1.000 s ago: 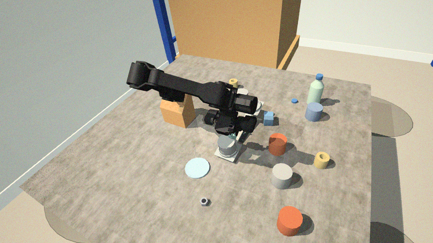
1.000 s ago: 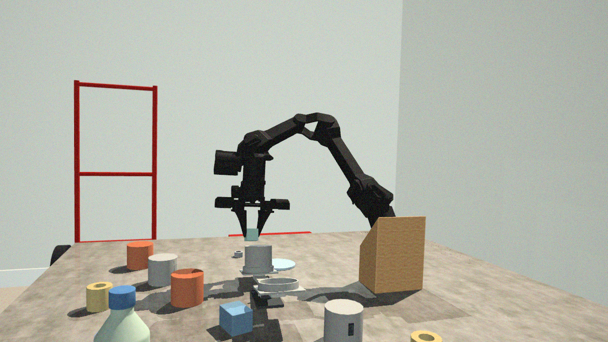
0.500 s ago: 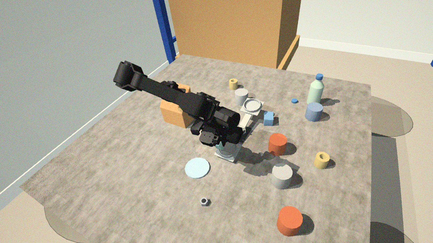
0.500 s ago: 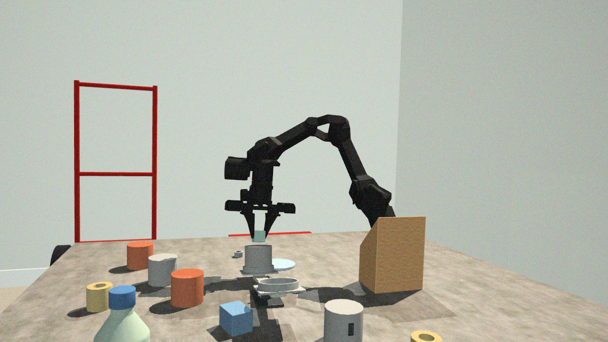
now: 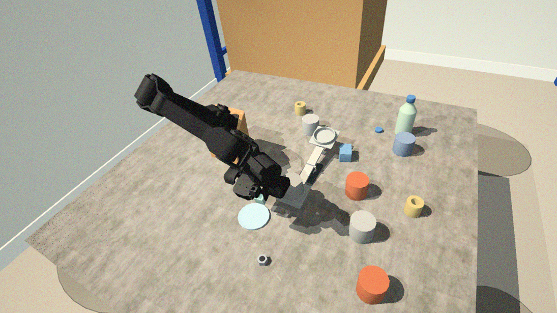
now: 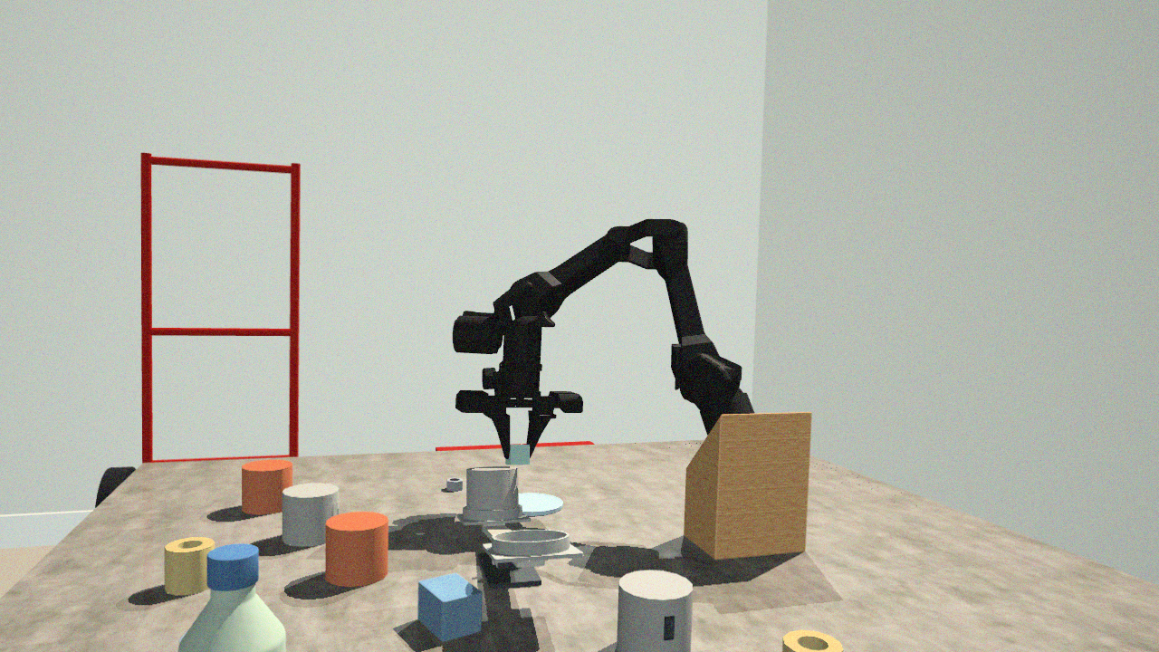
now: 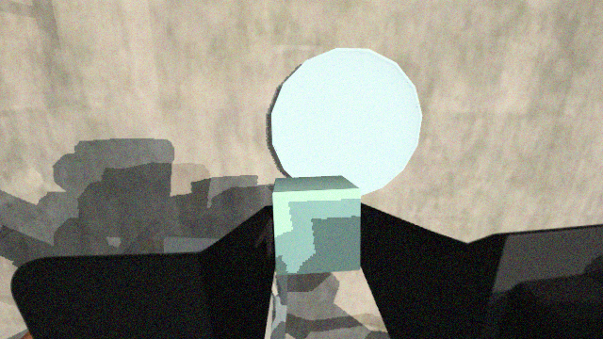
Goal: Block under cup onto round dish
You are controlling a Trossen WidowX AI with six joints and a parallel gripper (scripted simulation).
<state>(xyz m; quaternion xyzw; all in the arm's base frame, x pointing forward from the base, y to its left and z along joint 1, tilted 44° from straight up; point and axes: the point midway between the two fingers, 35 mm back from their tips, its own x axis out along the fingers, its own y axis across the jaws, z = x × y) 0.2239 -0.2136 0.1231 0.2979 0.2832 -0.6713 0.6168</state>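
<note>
Right now my gripper tip is 3 cm past the pale blue round dish, 2 cm to the left of it and 8 cm above it. Also, from my gripper tip: small nut (6 cm ahead, 15 cm to the right, 7 cm below); blue block (18 cm ahead, 34 cm to the left, 6 cm below); mint-green block (1 cm above).
</note>
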